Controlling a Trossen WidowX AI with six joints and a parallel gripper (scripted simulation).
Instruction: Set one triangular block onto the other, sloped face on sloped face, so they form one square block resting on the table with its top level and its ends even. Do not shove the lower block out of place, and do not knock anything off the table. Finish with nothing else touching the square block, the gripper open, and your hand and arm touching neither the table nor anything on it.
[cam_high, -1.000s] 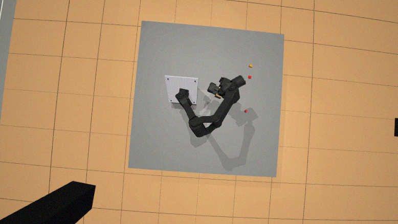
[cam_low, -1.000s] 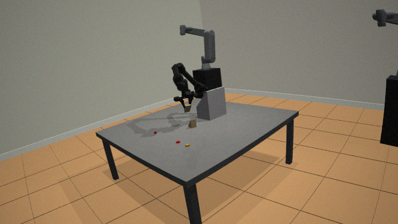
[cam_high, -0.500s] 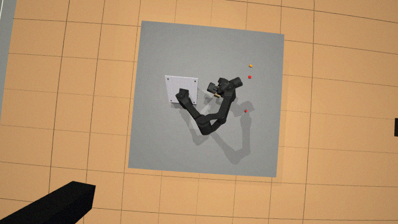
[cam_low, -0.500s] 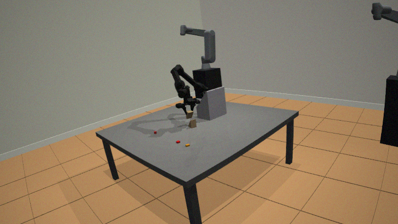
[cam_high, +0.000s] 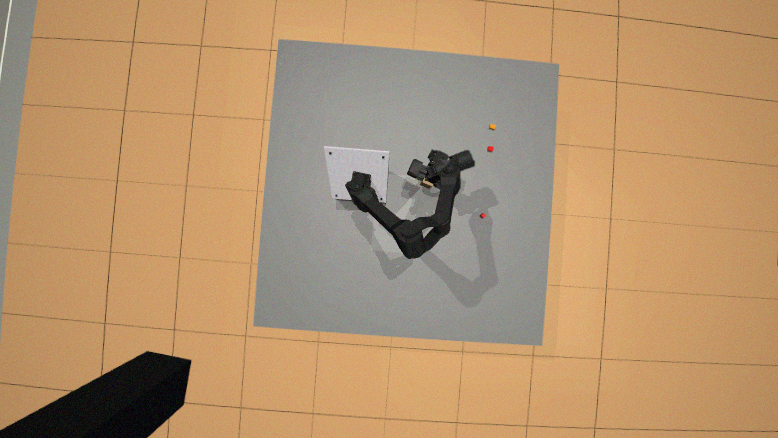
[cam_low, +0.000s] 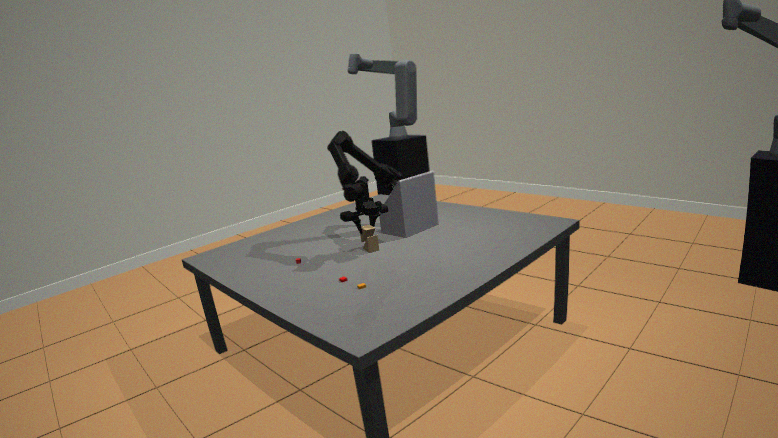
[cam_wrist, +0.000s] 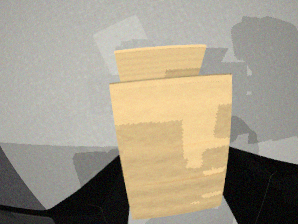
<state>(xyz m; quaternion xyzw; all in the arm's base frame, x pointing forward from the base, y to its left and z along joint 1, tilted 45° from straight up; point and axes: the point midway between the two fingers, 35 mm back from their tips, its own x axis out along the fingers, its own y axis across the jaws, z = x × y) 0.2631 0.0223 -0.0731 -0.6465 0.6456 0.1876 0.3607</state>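
Now: the tan triangular block 1 cm above my gripper tip. From my gripper tip the other things lie so: orange cube (25 cm ahead, 31 cm to the left, 6 cm below).
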